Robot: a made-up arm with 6 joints. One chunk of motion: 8 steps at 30 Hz.
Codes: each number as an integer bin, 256 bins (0 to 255) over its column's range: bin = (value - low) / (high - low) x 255, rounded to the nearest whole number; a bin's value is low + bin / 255 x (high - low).
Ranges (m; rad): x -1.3..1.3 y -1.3..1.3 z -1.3..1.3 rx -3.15..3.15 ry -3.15..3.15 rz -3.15..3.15
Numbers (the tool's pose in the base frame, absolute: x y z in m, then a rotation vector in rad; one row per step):
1: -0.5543 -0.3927 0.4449 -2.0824 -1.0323 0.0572
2: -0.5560 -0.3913 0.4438 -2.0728 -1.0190 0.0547
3: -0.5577 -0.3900 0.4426 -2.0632 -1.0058 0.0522
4: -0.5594 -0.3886 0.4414 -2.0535 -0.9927 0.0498
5: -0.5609 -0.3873 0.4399 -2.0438 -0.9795 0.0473
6: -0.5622 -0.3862 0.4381 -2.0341 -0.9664 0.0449
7: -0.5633 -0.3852 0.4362 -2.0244 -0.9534 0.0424
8: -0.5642 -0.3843 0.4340 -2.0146 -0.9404 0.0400
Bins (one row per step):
1: 73 89 171 43 86 130
2: 73 89 171 44 86 130
3: 73 89 171 44 87 130
4: 73 89 171 44 87 130
5: 72 90 171 45 88 129
6: 72 90 170 45 88 129
7: 72 90 170 46 89 129
8: 72 90 170 46 89 129

